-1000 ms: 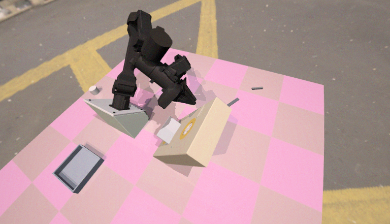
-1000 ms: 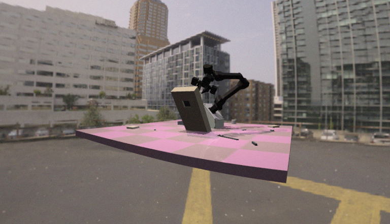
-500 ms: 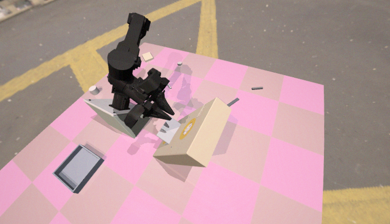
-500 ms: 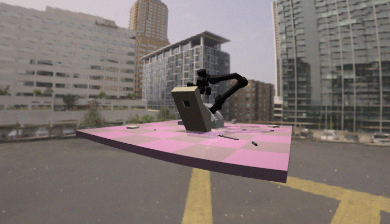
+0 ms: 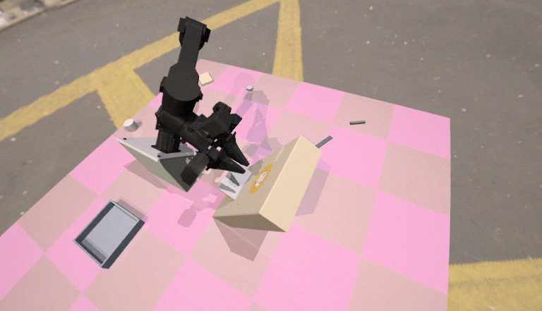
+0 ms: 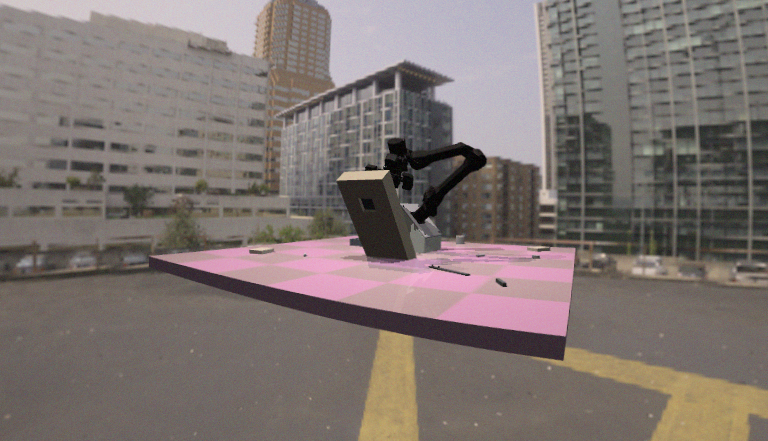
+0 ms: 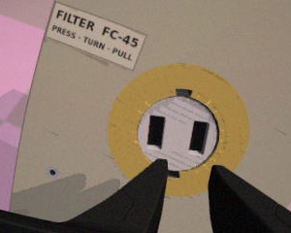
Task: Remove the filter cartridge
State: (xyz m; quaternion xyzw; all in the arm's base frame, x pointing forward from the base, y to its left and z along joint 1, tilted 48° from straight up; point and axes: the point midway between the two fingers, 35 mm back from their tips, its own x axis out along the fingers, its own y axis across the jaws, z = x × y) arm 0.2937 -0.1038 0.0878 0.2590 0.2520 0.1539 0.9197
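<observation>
The round filter cartridge lies 40 mm ahead of my gripper tip and 30 mm below it. Also, from my gripper tip: grey tray: 400 mm behind, 280 mm to the right, 240 mm below; then beige service panel: 110 mm below.
</observation>
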